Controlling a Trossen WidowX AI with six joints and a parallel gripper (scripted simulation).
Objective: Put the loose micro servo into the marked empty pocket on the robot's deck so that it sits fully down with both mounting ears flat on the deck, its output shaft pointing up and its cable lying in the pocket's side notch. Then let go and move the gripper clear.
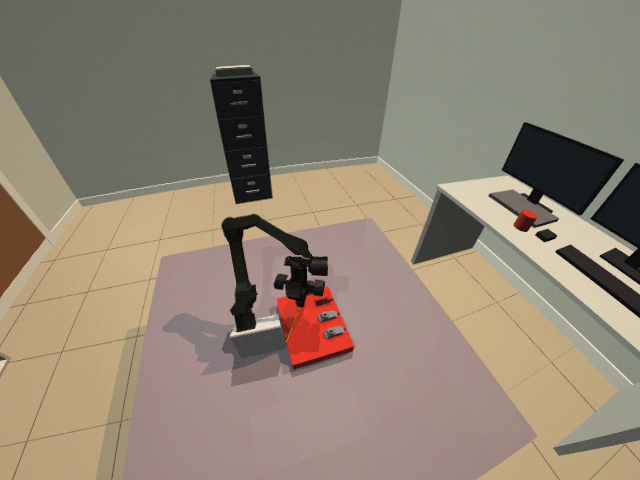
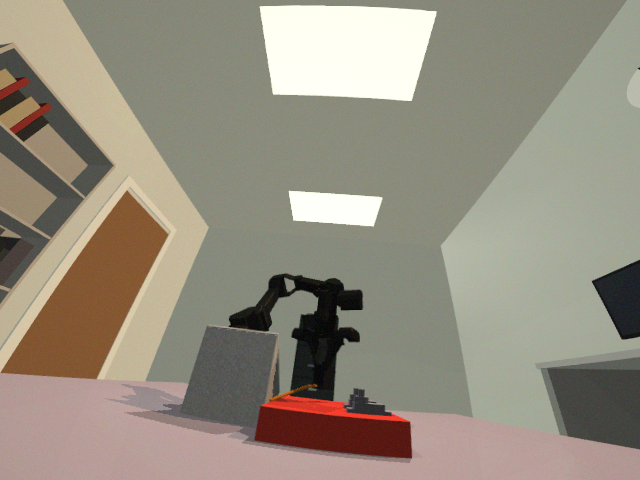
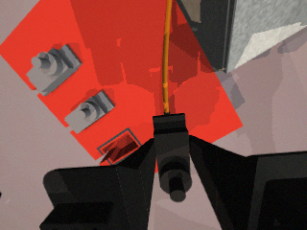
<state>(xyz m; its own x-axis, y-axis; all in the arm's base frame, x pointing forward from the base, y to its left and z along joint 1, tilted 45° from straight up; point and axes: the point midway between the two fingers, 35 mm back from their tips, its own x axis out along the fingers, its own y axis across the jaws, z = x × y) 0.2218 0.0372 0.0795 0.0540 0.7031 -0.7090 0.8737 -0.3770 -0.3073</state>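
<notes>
Now: the red deck 10 cm below my gripper tip, 7 cm to the right of it and 1 cm behind it.
</notes>
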